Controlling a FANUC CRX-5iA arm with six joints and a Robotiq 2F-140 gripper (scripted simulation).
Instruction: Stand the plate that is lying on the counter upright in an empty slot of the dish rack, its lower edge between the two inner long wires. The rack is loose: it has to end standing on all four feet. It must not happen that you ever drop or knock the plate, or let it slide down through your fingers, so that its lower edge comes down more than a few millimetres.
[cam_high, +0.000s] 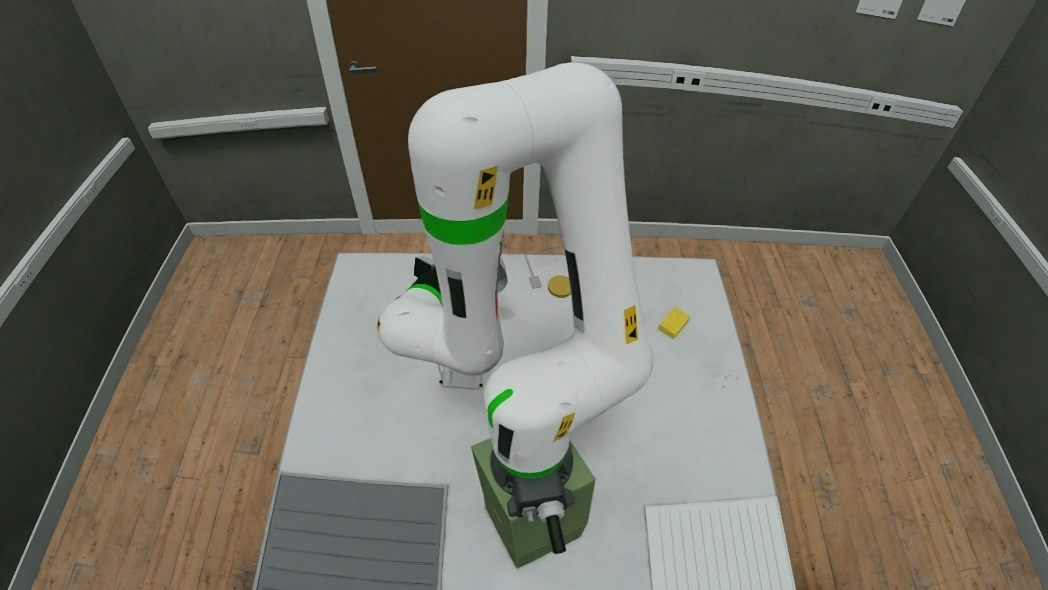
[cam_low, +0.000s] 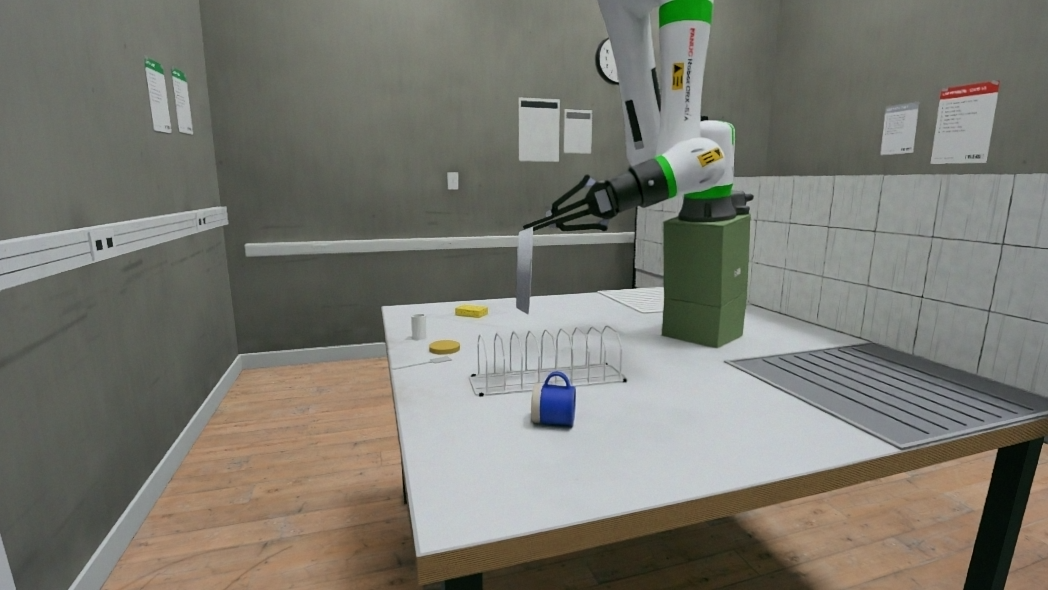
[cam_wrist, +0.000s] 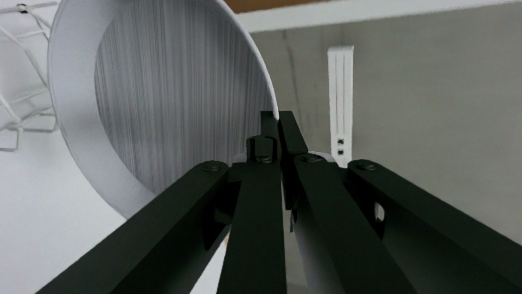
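Right now my hand is 3 cm short of the grey plate, 1 cm to the left of it and 10 cm above it. Also, from my hand: yellow disc: 13 cm ahead, 27 cm to the right, 33 cm below; white cup: 16 cm ahead, 40 cm to the right, 32 cm below; grey ribbed mat: 66 cm behind, 39 cm to the left, 34 cm below.
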